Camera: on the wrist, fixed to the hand. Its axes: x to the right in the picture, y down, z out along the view.
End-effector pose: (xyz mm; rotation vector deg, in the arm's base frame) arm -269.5 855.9 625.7 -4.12 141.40 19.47
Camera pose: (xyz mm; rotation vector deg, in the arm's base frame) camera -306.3 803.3 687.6 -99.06 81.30 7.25
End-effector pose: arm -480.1 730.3 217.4 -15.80 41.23 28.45
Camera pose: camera -516.1 666.3 166.7 -56.22 -1.87 -43.63
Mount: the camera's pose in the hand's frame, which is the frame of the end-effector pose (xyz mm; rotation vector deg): -9.9 -31.9 -82.7 -23.46 -17.68 -86.35
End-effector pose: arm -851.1 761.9 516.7 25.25 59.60 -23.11
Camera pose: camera -932.3 779.8 484.5 -49.27 54.58 -85.25
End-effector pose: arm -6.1 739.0 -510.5 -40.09 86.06 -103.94
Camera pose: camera -67.7 801.6 -495.0 117.43 -48.35 91.14
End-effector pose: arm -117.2 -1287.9 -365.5 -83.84 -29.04 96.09
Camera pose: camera -28.9 -1295.3 -355.1 -33.78 -94.78 30.35
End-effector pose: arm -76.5 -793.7 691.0 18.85 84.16 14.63
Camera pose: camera -160.7 -821.9 682.5 -58.96 56.70 -39.04
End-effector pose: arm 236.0 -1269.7 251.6 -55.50 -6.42 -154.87
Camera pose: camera 183.9 -1250.2 181.9 47.91 13.29 93.28
